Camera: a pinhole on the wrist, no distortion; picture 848 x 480 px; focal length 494.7 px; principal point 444.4 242.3 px. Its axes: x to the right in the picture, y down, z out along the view. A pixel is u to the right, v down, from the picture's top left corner.
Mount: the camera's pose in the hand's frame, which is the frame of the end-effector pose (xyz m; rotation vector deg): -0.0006 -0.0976 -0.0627 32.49 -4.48 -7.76
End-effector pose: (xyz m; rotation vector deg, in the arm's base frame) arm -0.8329 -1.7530 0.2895 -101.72 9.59 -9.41
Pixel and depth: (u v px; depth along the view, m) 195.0 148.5 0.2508
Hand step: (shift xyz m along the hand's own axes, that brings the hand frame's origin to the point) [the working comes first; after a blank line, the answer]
In the camera's frame: -0.1264 -0.0476 0.2508

-0.1584 -0.2513 0.1179
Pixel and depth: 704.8 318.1 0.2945
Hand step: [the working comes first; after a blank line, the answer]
In the camera's frame: 0.1550 0.0451 0.2945

0.1247 -0.2391 0.2149
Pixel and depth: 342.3 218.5 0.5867
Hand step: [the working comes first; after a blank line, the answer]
In the camera's frame: -0.1211 -0.0282 0.5867

-0.1884 -0.4139 0.4110
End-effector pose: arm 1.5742 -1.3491 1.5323 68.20 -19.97 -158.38
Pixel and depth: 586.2 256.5 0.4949
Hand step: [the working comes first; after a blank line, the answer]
In the camera's frame: 0.1419 0.0142 0.4949

0.0861 -0.3691 0.3663
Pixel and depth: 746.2 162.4 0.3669
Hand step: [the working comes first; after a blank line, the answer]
In the camera's frame: 0.2238 -0.0593 0.3669

0.1735 -0.3749 0.2220
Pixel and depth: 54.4 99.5 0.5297
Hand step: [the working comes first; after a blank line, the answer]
In the camera's frame: -0.4176 -0.1529 0.5297

-0.4883 -0.4435 0.2849
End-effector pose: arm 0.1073 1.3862 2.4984 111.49 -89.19 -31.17
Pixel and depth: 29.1 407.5 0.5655
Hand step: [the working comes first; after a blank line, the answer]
In the camera's frame: -0.4747 0.1888 0.5655

-0.5124 -0.1686 0.4975
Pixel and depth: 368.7 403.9 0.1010
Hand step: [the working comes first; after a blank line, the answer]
In the camera's frame: -0.0155 0.0330 0.1010

-0.0236 -0.1213 0.0395
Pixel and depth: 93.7 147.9 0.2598
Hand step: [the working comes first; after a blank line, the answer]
In the camera's frame: -0.1842 -0.0496 0.2598

-0.2167 -0.2491 0.1223
